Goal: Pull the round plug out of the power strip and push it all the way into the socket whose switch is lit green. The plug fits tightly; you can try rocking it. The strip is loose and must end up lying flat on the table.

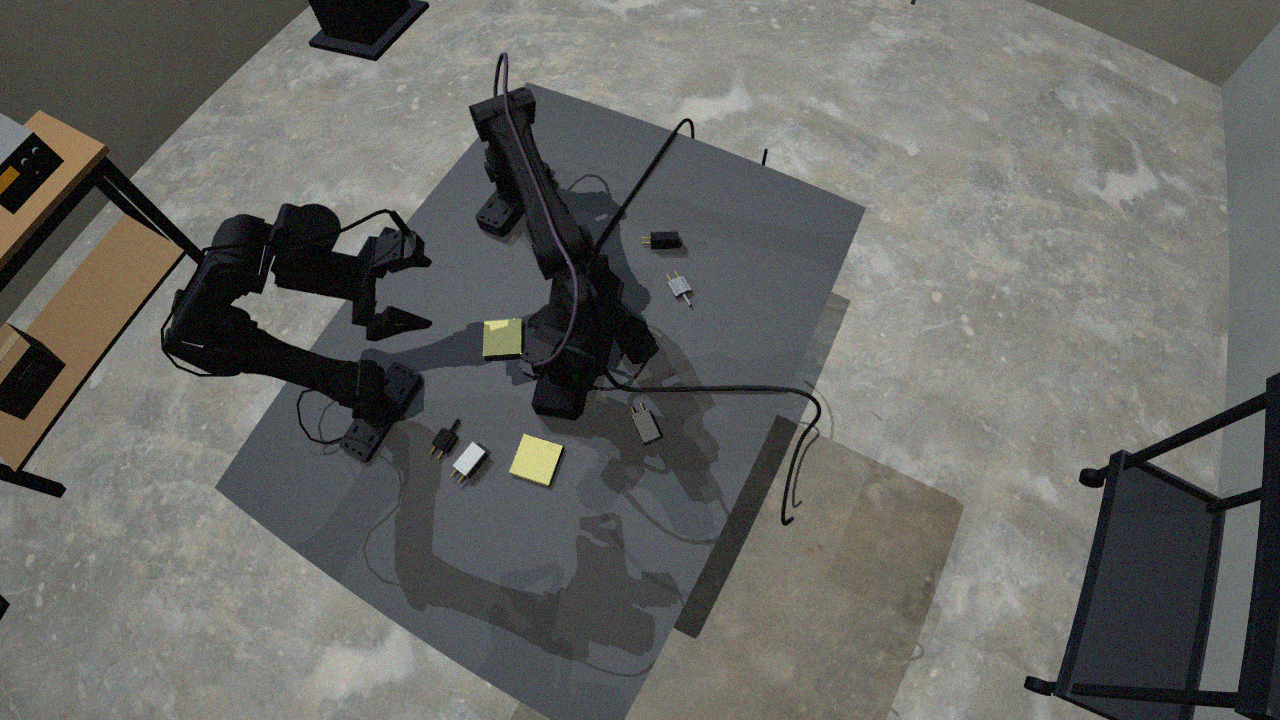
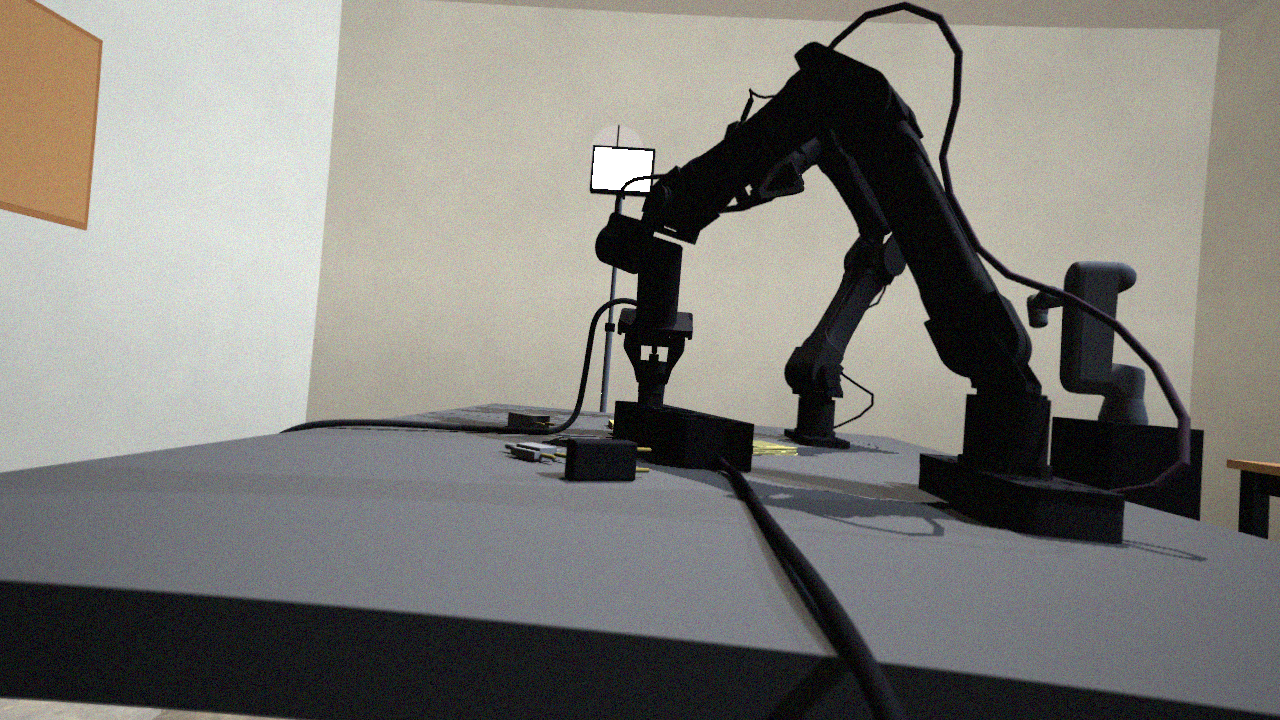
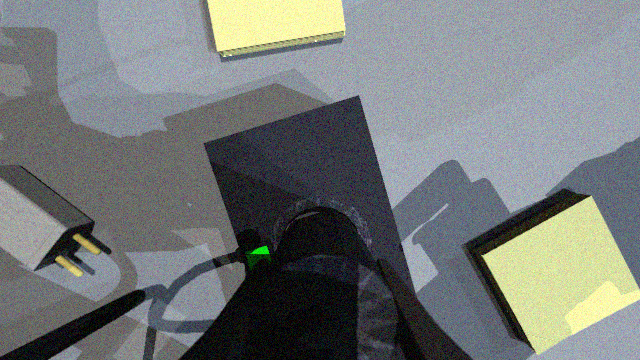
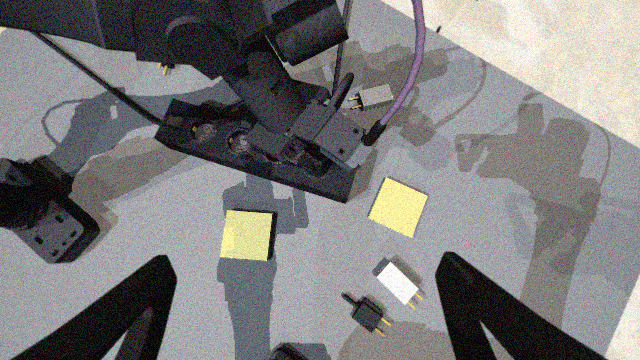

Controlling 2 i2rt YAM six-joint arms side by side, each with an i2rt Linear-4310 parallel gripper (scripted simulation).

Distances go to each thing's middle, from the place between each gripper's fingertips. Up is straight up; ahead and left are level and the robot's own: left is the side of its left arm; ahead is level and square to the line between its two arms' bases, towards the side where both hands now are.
Labels:
My left gripper (image 2: 652, 381) is now 10 mm above the round black plug (image 2: 651, 387). From my left hand the other things lie so: white plug (image 1: 473, 456) 90 mm behind, 220 mm to the right, 80 mm below; then grey plug (image 4: 378, 96) 160 mm ahead, 80 mm below.
I see my right gripper (image 1: 430, 293) 12 cm short of the round black plug, 8 cm to the right of it and 30 cm above it. From my right hand the other things lie so: white plug (3 cm ahead, 15 cm to the right, 37 cm below); then grey plug (28 cm ahead, 7 cm to the left, 37 cm below).

